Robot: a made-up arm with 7 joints.
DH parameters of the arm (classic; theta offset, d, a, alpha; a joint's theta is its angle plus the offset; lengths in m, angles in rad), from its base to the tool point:
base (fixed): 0 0.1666 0 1.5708
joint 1: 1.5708 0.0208 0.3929 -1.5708
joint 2: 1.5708 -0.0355 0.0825 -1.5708
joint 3: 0 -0.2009 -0.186 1.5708
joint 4: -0.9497 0 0.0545 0
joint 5: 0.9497 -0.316 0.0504 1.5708
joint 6: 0 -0.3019 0.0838 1.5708
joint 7: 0 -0.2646 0.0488 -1.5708
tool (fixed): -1.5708 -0.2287 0 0
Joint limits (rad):
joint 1: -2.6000..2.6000
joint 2: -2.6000..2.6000
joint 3: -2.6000..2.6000
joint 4: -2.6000..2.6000
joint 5: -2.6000..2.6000
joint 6: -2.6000..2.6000
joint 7: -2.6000..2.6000
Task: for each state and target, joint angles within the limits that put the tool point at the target. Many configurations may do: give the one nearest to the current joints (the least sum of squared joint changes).
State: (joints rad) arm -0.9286 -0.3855 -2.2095 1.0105 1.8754 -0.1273 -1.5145
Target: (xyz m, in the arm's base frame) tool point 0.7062 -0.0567 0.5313
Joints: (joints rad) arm -1.1445 -0.2994 -2.2202 1.3947 2.1704 -0.0317 -1.8847
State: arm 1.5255 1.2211 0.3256 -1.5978 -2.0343 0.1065 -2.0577
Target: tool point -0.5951 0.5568 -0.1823
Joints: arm 2.0205 1.4721 0.5276 -1.6136 -2.1334 0.1829 -1.5394
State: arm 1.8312 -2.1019 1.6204 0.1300 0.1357 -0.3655 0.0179
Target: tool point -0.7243 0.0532 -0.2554
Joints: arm 1.6277 -2.2209 2.1273 0.4821 0.4631 -0.2448 -0.0580
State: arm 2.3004 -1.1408 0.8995 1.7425 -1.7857 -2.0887 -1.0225
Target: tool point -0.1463 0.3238 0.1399
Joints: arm 2.4577 -1.3595 1.1034 2.0153 -1.5325 -1.8088 -1.1169
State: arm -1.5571 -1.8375 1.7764 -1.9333 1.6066 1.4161 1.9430
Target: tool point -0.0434 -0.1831 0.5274
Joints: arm -1.2254 -1.7282 1.1246 -1.5778 1.9045 1.7945 2.3135
